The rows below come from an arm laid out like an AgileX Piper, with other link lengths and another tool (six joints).
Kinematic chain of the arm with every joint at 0, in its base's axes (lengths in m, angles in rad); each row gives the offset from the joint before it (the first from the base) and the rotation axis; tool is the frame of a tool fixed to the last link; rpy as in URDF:
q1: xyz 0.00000 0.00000 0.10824 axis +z
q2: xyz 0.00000 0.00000 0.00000 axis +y
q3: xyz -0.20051 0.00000 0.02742 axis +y
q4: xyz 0.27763 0.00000 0.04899 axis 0.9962 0 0.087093
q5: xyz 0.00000 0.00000 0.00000 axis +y
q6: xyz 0.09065 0.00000 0.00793 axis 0.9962 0 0.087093
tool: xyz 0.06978 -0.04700 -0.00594 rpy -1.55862 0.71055 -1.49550
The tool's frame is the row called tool.
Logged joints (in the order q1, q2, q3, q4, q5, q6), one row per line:
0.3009 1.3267 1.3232 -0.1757 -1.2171 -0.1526
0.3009 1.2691 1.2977 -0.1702 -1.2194 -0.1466
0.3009 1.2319 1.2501 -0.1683 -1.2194 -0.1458
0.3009 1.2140 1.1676 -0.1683 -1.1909 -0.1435
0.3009 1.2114 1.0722 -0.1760 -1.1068 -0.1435
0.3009 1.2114 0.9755 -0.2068 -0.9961 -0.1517
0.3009 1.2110 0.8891 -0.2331 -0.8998 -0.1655
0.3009 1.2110 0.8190 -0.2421 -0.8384 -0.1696
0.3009 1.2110 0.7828 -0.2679 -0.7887 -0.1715
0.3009 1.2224 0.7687 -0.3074 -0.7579 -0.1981
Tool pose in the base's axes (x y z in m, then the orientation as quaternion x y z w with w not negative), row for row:
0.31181 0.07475 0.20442 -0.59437 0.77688 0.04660 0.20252
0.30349 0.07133 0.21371 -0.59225 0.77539 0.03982 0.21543
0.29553 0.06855 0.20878 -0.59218 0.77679 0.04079 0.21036
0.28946 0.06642 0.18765 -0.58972 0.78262 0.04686 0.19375
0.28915 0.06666 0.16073 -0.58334 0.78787 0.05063 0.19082
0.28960 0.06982 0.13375 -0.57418 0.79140 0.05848 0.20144
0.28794 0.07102 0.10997 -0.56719 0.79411 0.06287 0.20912
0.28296 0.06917 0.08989 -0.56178 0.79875 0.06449 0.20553
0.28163 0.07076 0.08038 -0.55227 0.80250 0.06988 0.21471
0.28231 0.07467 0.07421 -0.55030 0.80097 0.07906 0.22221
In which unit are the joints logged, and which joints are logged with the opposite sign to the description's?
The joints are logged in radians. Opposite sign: q3, q4, q5.
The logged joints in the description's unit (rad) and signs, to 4 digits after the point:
0.3009 1.3267 -1.3232 0.1757 1.2171 -0.1526
0.3009 1.2691 -1.2977 0.1702 1.2194 -0.1466
0.3009 1.2319 -1.2501 0.1683 1.2194 -0.1458
0.3009 1.2140 -1.1676 0.1683 1.1909 -0.1435
0.3009 1.2114 -1.0722 0.1760 1.1068 -0.1435
0.3009 1.2114 -0.9755 0.2068 0.9961 -0.1517
0.3009 1.2110 -0.8891 0.2331 0.8998 -0.1655
0.3009 1.2110 -0.8190 0.2421 0.8384 -0.1696
0.3009 1.2110 -0.7828 0.2679 0.7887 -0.1715
0.3009 1.2224 -0.7687 0.3074 0.7579 -0.1981

